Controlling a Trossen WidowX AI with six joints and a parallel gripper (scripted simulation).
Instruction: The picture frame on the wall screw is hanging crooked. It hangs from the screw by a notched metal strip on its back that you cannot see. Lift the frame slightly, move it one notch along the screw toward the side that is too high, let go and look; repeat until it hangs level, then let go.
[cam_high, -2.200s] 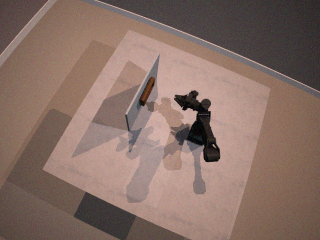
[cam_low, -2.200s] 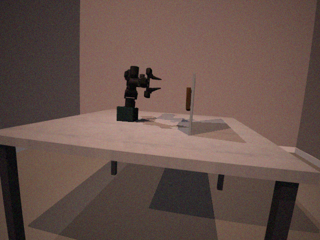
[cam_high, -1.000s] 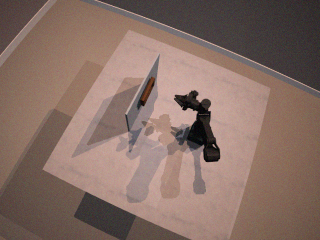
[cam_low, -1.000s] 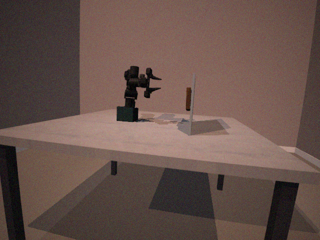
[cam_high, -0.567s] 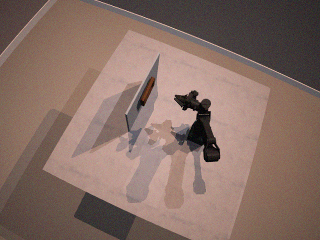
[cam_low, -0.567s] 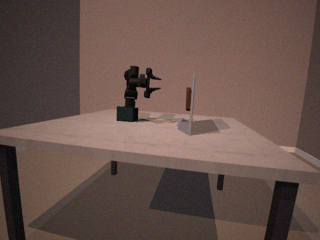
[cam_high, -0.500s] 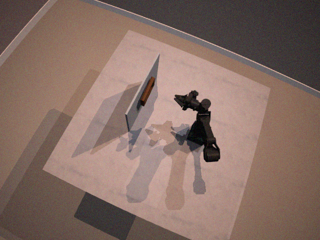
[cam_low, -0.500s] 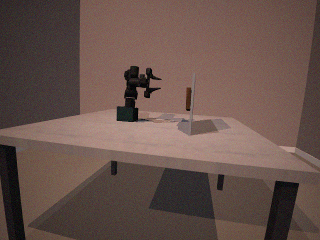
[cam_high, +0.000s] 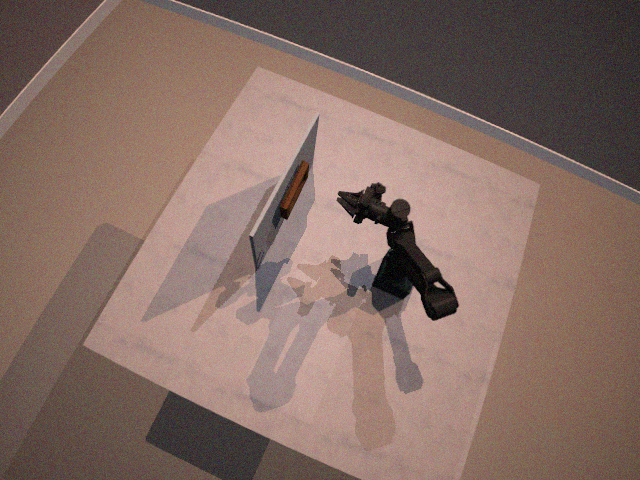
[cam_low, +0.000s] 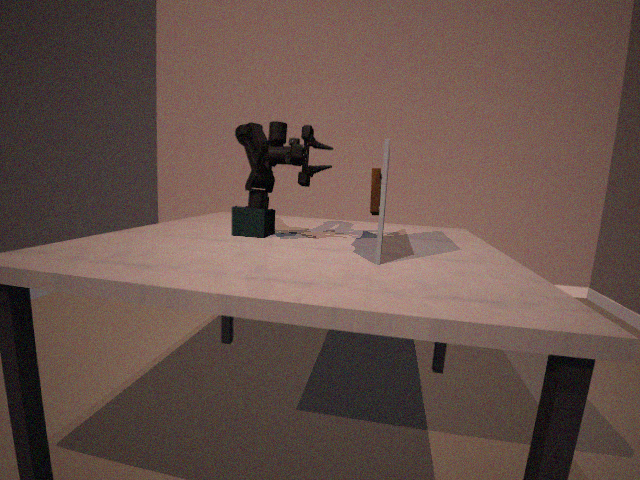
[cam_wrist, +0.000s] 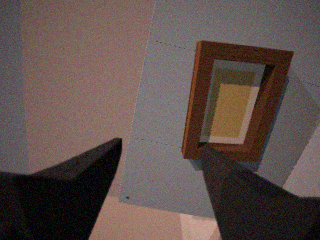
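Now: gripper tip 15 cm short of the brown wooden picture frame, 4 cm to the left of it and 10 cm above it. From my gripper tip the other things lie so: grey wall panel (16 cm ahead, 2 cm to the right, 12 cm below).
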